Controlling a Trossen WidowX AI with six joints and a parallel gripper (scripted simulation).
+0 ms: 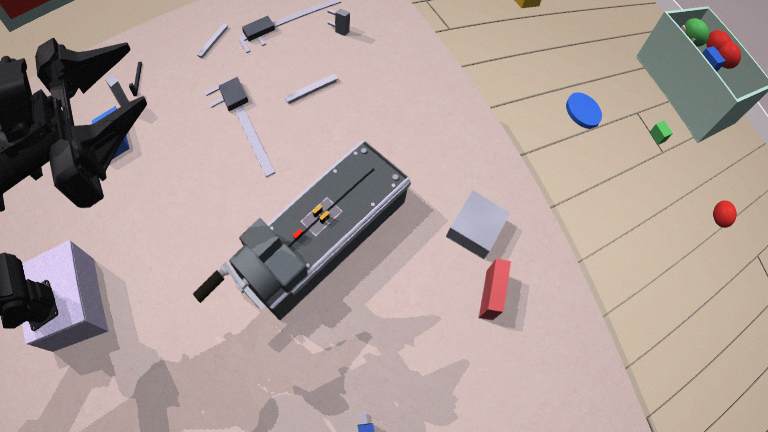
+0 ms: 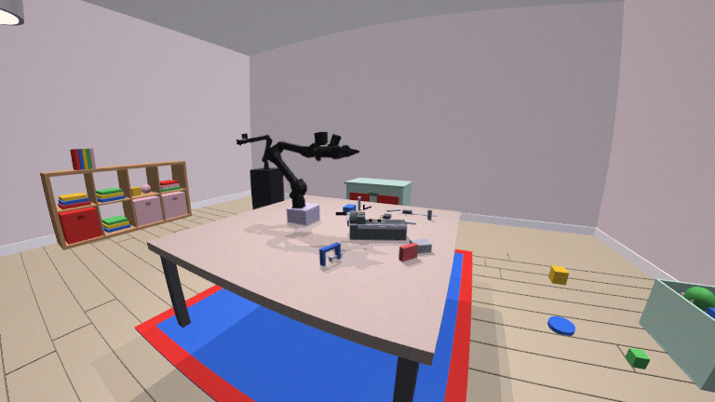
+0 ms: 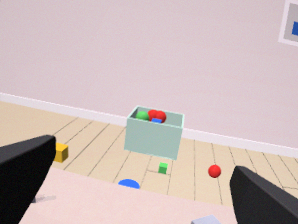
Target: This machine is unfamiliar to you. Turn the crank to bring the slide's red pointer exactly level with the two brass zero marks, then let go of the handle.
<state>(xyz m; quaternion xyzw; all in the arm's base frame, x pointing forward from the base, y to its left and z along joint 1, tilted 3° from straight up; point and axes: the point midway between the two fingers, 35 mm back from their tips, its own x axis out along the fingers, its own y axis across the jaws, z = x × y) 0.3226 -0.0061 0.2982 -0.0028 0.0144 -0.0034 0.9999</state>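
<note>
My gripper tip is 29 cm above the dark brown crank handle, 11 cm to the left of it and 5 cm past it. The rest, counted from my gripper tip: blue block: 37 cm below, 31 cm to the left, 13 cm behind; then red pointer: 31 cm below, 10 cm to the right, 10 cm ahead; then grey block: 38 cm below, 34 cm ahead, 20 cm to the right.
</note>
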